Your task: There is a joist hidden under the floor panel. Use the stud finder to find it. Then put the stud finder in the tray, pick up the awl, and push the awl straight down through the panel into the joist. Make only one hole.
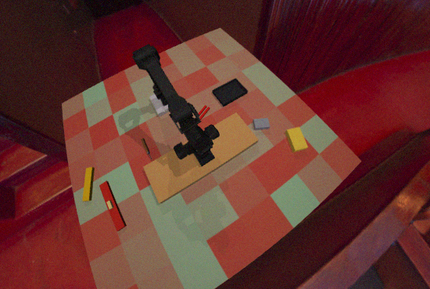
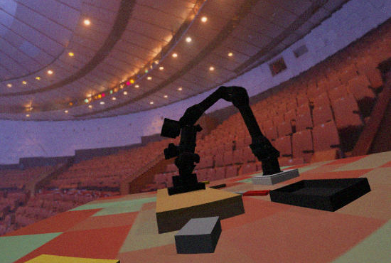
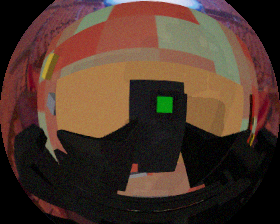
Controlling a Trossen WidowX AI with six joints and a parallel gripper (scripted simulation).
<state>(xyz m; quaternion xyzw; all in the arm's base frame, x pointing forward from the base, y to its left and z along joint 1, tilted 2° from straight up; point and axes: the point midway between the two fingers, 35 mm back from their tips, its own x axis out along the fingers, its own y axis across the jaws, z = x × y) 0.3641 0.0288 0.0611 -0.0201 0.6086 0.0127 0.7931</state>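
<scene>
Now: the black tray 300 mm to the left of my gripper tip, 240 mm behind it and 50 mm below it. The rest, counted from my gripper tip: grey block (330 mm to the left, 50 mm below, 10 mm ahead); then awl (230 mm to the right, 160 mm behind, 60 mm below); then stud finder (20 mm above, 10 mm ahead).
</scene>
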